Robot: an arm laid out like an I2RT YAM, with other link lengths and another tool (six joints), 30 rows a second.
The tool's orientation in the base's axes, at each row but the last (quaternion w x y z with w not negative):
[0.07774, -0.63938, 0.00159, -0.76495]
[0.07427, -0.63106, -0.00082, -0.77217]
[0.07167, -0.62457, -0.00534, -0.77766]
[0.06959, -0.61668, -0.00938, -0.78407]
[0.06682, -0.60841, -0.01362, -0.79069]
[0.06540, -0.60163, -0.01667, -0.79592]
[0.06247, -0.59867, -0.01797, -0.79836]
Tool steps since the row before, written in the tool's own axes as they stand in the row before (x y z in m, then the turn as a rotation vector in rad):
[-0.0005, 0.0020, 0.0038, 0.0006, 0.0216, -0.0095]
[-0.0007, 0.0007, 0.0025, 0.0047, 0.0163, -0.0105]
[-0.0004, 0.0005, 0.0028, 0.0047, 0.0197, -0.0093]
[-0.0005, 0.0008, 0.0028, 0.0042, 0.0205, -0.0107]
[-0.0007, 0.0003, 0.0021, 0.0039, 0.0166, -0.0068]
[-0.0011, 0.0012, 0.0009, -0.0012, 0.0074, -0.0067]
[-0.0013, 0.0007, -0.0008, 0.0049, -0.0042, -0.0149]
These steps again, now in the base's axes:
[0.0040, -0.0015, 0.0000, -0.0069, -0.0223, -0.0033]
[0.0027, -0.0004, -0.0002, -0.0092, -0.0177, 0.0009]
[0.0029, -0.0002, 0.0002, -0.0077, -0.0209, 0.0009]
[0.0029, -0.0005, 0.0001, -0.0088, -0.0218, 0.0000]
[0.0022, 0.0000, -0.0001, -0.0055, -0.0175, 0.0010]
[0.0013, -0.0010, -0.0009, -0.0052, -0.0079, -0.0034]
[-0.0003, -0.0007, -0.0015, -0.0161, 0.0022, 0.0007]

